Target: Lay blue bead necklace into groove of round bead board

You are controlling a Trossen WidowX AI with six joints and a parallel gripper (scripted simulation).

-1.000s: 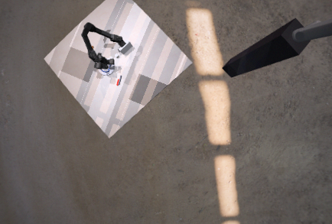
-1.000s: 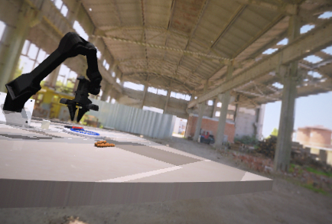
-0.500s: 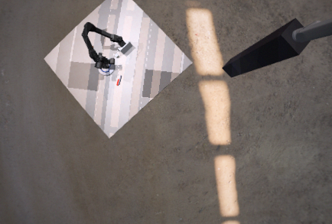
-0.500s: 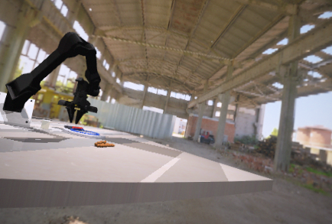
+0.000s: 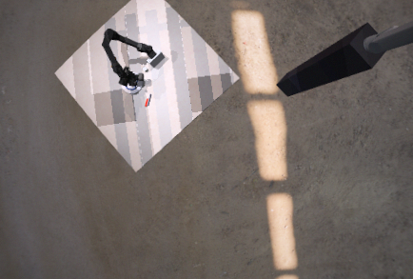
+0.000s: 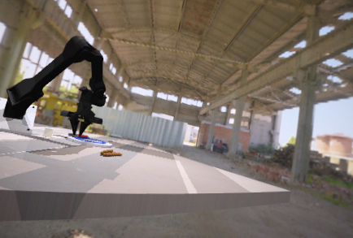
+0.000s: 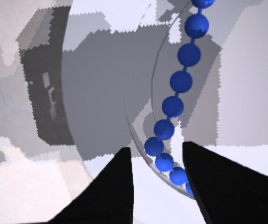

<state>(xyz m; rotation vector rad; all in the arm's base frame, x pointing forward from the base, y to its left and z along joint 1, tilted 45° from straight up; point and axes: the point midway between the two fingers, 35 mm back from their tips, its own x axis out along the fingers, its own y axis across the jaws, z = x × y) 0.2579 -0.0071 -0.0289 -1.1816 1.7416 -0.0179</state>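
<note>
My gripper tip is 60 mm short of the round white bead board, 30 mm to the left of it and 10 mm above it. The rest, counted from my gripper tip: small white block (120 mm behind, 20 mm to the right); red pen-like object (70 mm ahead, 200 mm to the left, 20 mm below).
</note>
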